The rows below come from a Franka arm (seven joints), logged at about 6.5 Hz.
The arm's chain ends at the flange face. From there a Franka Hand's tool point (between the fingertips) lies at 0.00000 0.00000 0.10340 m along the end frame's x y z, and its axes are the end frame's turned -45 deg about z.
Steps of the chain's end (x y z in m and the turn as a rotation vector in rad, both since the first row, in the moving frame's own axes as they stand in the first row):
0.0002 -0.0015 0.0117 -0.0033 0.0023 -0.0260
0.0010 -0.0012 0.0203 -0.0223 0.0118 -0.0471
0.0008 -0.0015 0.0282 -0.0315 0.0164 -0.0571
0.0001 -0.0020 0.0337 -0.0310 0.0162 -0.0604
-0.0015 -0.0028 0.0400 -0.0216 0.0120 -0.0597
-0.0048 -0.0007 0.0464 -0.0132 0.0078 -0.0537
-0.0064 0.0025 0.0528 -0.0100 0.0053 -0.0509
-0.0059 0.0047 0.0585 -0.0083 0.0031 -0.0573
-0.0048 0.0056 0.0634 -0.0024 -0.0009 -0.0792
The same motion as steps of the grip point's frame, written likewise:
0.0011 -0.0005 0.0117 -0.0040 -0.0007 -0.0260
0.0008 0.0024 0.0203 -0.0241 -0.0074 -0.0471
0.0006 0.0030 0.0281 -0.0339 -0.0107 -0.0571
0.0005 0.0021 0.0336 -0.0334 -0.0105 -0.0604
0.0003 -0.0006 0.0400 -0.0238 -0.0068 -0.0597
-0.0033 -0.0023 0.0464 -0.0148 -0.0038 -0.0537
-0.0066 -0.0016 0.0528 -0.0108 -0.0033 -0.0509
-0.0079 0.0000 0.0585 -0.0081 -0.0037 -0.0573
-0.0076 0.0007 0.0634 -0.0011 -0.0023 -0.0792

